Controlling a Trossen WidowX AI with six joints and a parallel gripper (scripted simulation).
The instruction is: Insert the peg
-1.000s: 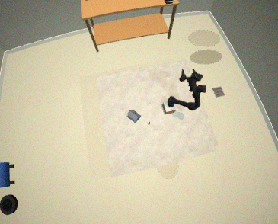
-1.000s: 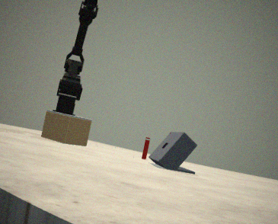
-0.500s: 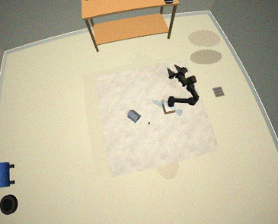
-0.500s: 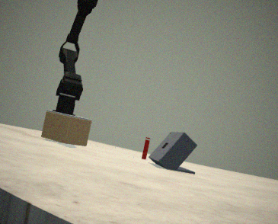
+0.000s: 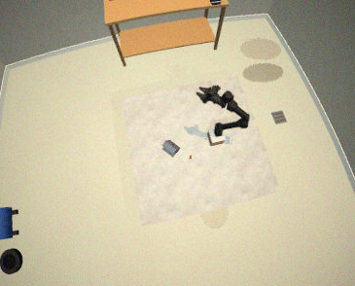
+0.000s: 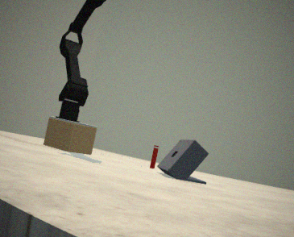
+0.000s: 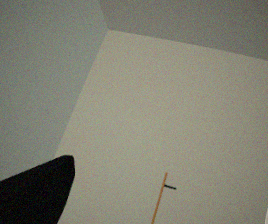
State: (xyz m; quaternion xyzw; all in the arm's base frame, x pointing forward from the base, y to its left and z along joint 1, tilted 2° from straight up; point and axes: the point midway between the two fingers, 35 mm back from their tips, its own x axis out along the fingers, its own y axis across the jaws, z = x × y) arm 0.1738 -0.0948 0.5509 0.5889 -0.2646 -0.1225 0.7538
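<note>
Now: gripper tip 70 mm short of the peg, 290 mm to the right of it and 600 mm above it. Also, from my gripper tip: grey panel block 230 mm ahead, 170 mm to the left, 600 mm below.
</note>
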